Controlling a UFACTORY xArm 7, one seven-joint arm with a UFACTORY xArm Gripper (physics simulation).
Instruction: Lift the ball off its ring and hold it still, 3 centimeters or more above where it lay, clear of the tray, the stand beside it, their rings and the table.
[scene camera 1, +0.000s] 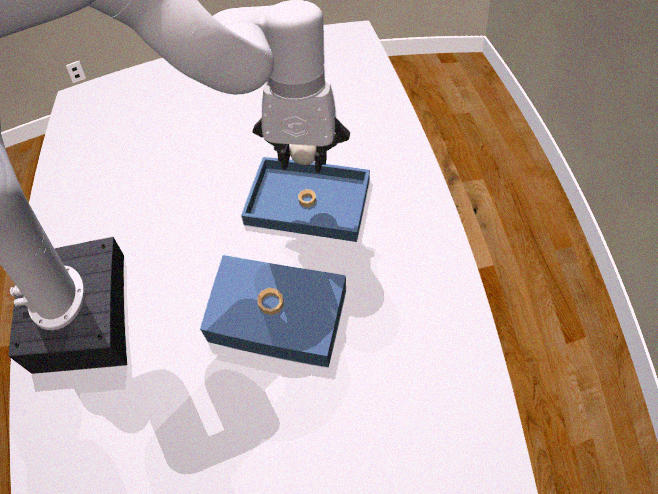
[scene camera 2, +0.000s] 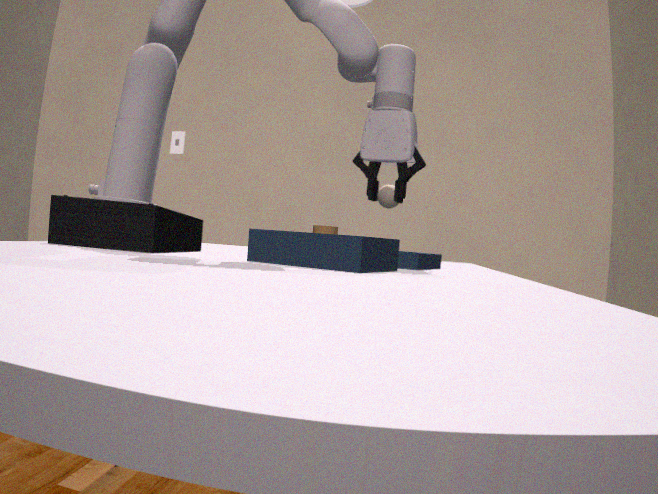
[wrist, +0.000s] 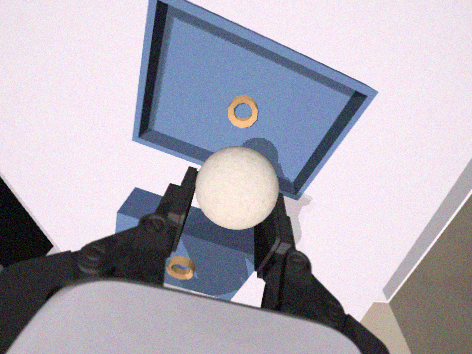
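Seen in the pictures: gripper, fingertip midpoint: (scene camera 1: 302, 164) (scene camera 2: 385, 201) (wrist: 229, 196); arm's base, link origin: (scene camera 1: 56, 298) (scene camera 2: 125, 207).
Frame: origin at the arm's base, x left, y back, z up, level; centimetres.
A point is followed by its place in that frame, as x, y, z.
My gripper (scene camera 1: 301, 163) @[11.1, -46.4, 4.4] (scene camera 2: 386, 196) @[11.1, -46.4, 4.4] (wrist: 229, 196) @[11.1, -46.4, 4.4] is shut on a cream ball (scene camera 1: 302, 154) @[11.0, -46.5, 6.8] (scene camera 2: 387, 196) @[10.5, -46.7, 5.4] (wrist: 237, 188) @[14.0, -47.3, 7.3], held between its two black fingers. The ball hangs in the air, well above the blue tray (scene camera 1: 300, 231) @[6.7, -44.3, -6.7] (scene camera 2: 427, 261) @[7.4, -54.6, -5.9] (wrist: 142, 90) @[15.7, -38.0, -4.5] and apart from it. An orange ring (scene camera 1: 300, 203) @[12.2, -45.4, -6.7] (wrist: 231, 111) @[13.0, -45.6, -6.1] lies empty on the tray floor. The blue stand (scene camera 1: 228, 297) @[-4.8, -31.4, -2.5] (scene camera 2: 302, 248) @[-13.2, -35.0, -4.8] (wrist: 137, 202) @[2.2, -32.8, -4.9] beside the tray carries another empty orange ring (scene camera 1: 260, 306) @[-7.8, -35.9, -1.4] (scene camera 2: 325, 229) @[-8.9, -37.6, -1.8] (wrist: 172, 268) @[-7.5, -36.1, -2.0] on its top. The ball touches neither ring, nor the tray, stand or table.
The white table (scene camera 1: 425, 414) @[-28.5, -55.1, -7.4] (scene camera 2: 318, 329) @[-63.4, -42.8, -7.4] (wrist: 60, 90) @[15.5, -27.5, -7.3] bears the tray and the stand. The arm's black base block (scene camera 1: 119, 313) @[-2.5, -11.4, -4.7] (scene camera 2: 100, 223) @[-10.5, -0.7, -3.3] (wrist: 20, 225) @[-3.3, -11.4, -5.3] stands at the left of the stand in the scene views. A wall (scene camera 2: 504, 132) rises behind the table.
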